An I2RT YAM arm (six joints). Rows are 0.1 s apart.
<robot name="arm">
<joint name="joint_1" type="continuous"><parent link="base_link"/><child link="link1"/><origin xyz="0 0 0.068" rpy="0 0 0"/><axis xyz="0 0 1"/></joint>
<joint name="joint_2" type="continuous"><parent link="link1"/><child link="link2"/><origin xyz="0.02 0.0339 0.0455" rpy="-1.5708 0 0"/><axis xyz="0 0 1"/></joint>
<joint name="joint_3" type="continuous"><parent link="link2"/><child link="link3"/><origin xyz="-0.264 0 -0.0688" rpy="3.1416 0 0"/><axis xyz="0 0 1"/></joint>
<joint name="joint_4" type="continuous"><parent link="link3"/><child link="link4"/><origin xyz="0.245 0.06 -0.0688" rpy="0 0 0"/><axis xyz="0 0 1"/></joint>
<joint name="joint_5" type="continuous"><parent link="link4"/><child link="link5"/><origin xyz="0.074 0.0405 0.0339" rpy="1.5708 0 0"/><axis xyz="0 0 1"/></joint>
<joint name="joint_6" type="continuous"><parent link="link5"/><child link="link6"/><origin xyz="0.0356 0 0.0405" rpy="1.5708 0 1.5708"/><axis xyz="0 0 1"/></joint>
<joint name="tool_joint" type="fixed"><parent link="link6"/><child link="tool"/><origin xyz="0 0 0" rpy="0 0 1.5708"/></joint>
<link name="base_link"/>
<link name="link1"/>
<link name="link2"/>
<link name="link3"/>
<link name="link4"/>
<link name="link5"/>
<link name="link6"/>
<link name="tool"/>
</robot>
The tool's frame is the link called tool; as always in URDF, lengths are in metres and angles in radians. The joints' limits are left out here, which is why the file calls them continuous.
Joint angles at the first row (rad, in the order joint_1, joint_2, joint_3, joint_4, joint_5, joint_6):
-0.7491, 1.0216, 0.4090, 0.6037, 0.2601, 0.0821
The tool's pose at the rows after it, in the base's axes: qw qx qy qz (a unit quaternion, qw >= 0); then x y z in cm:
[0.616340 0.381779 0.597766 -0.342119 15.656 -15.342 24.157]
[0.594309 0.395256 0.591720 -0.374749 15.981 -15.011 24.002]
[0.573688 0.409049 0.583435 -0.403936 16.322 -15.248 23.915]
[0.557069 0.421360 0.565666 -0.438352 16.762 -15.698 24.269]
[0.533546 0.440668 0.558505 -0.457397 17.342 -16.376 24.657]
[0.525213 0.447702 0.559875 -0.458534 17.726 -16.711 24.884]
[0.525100 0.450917 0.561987 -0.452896 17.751 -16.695 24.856]
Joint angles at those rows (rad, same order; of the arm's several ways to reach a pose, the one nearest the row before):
-0.7185, 0.9988, 0.3802, 0.6121, 0.3565, 0.0639
-0.6803, 1.0095, 0.3812, 0.6140, 0.4711, 0.0328
-0.6669, 1.0430, 0.3929, 0.6319, 0.5580, 0.0076
-0.6589, 1.0858, 0.4163, 0.6757, 0.6480, -0.0302
-0.6584, 1.1270, 0.4631, 0.6477, 0.7183, -0.0300
-0.6579, 1.1457, 0.4918, 0.6164, 0.7340, -0.0181
-0.6572, 1.1434, 0.4955, 0.5965, 0.7301, -0.0012

